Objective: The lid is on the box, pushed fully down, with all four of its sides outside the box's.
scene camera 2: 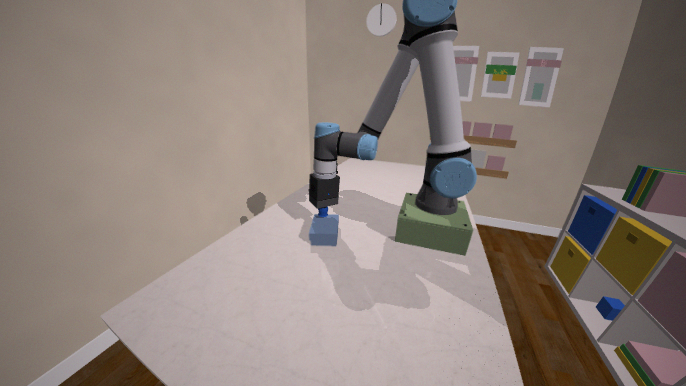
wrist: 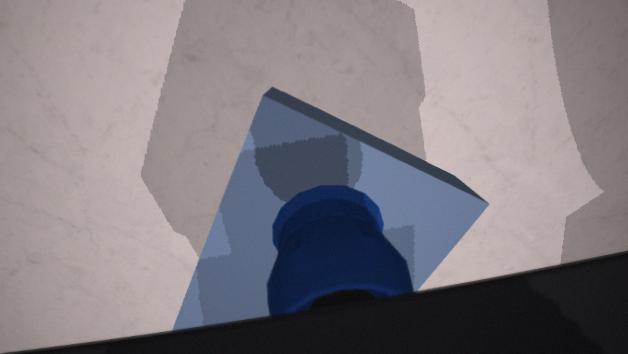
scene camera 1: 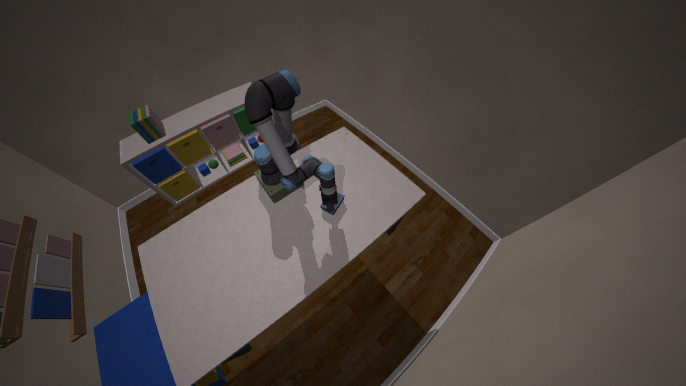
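Where they show: hand, its tool point: (scene camera 2: 323, 214) (wrist: 328, 234); arm's base, origin of its link: (scene camera 2: 435, 205) (scene camera 1: 273, 175).
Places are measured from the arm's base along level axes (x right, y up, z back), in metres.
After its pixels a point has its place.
Note:
The blue-grey lid (scene camera 1: 340, 201) {x -0.270, y -0.048, z -0.366 m} (scene camera 2: 327, 220) {x -0.212, y -0.046, z -0.338 m} (wrist: 435, 215) {x -0.172, y -0.046, z -0.333 m} looks level on the table, with its flat top up. In the wrist view its top is a tilted four-sided shape with a narrow dark side along the far edge. The box cannot be told apart from the lid; in scene camera 2 the two read as one low block, with no seam or gap that I can make out. My suction gripper (scene camera 2: 323, 213) (wrist: 327, 205) points down over the lid's top, off and holding nothing. Whether its blue cup touches the lid is hard to tell. The near part of the lid is hidden in the wrist view.
The arm's green base block (scene camera 1: 280, 193) {x 0.015, y -0.035, z -0.122 m} (scene camera 2: 432, 234) {x -0.141, y -0.040, z 0.011 m} stands on the pale table (scene camera 1: 215, 280) {x 0.563, y -0.096, z -0.387 m} (scene camera 2: 280, 320) {x -0.570, y -0.096, z -0.242 m}, to the right of the lid in scene camera 2. A cubby shelf with coloured bins stands beyond the table edge. A blue panel (scene camera 1: 131, 345) is at the table's lower-left end in scene camera 1.

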